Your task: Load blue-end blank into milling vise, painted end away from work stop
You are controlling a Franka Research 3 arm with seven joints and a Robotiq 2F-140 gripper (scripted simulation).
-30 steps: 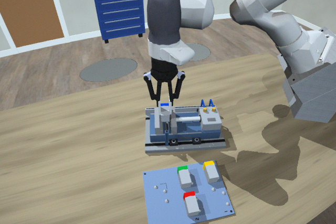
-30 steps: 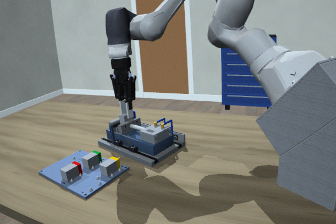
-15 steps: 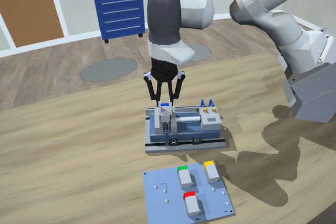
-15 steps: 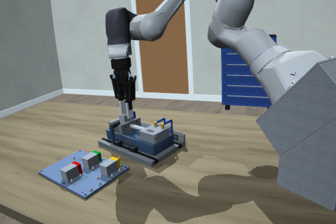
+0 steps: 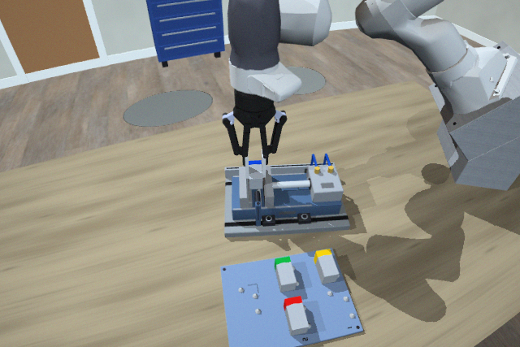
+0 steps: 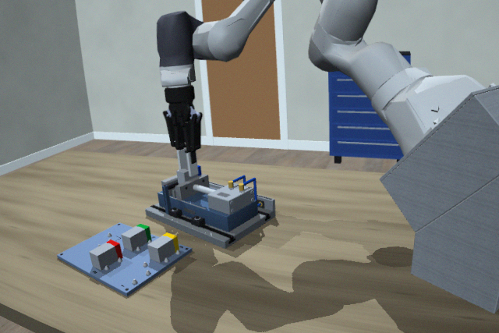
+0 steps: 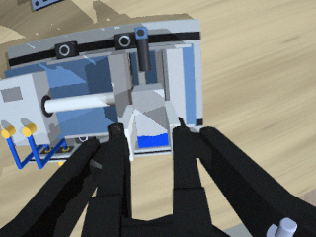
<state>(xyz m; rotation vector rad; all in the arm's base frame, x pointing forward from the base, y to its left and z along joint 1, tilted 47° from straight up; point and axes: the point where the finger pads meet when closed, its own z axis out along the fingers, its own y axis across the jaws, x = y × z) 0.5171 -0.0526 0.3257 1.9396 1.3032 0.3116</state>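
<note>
Now: the blue-ended blank 4 cm below my hand. Round my hand: hosed jaw block 13 cm behind, 10 cm to the left, 6 cm below; fixed jaw 3 cm ahead, 6 cm below; work stop rod 3 cm ahead, 5 cm to the left, 5 cm below.
</note>
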